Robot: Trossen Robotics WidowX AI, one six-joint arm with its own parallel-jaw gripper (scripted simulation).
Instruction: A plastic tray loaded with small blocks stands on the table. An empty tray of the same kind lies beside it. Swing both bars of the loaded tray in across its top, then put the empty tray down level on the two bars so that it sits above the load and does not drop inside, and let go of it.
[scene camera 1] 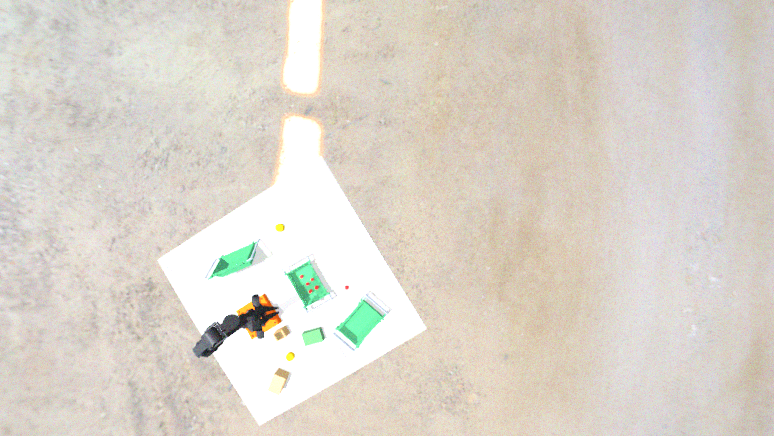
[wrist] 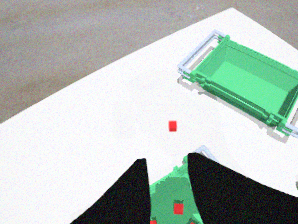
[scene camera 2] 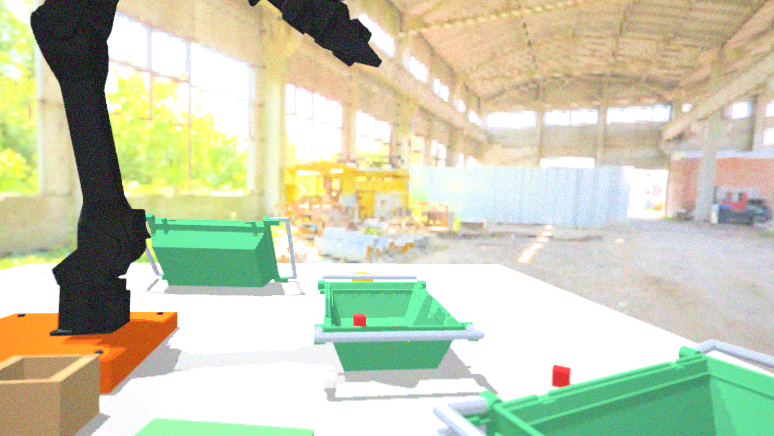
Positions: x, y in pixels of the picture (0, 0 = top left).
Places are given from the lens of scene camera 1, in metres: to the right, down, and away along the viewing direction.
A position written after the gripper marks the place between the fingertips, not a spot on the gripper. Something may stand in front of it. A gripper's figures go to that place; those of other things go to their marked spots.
gripper [scene camera 1: 278, 310]: -0.50, 0.43, 0.99
green tray [scene camera 1: 241, 258]: -0.94, 0.26, 1.37
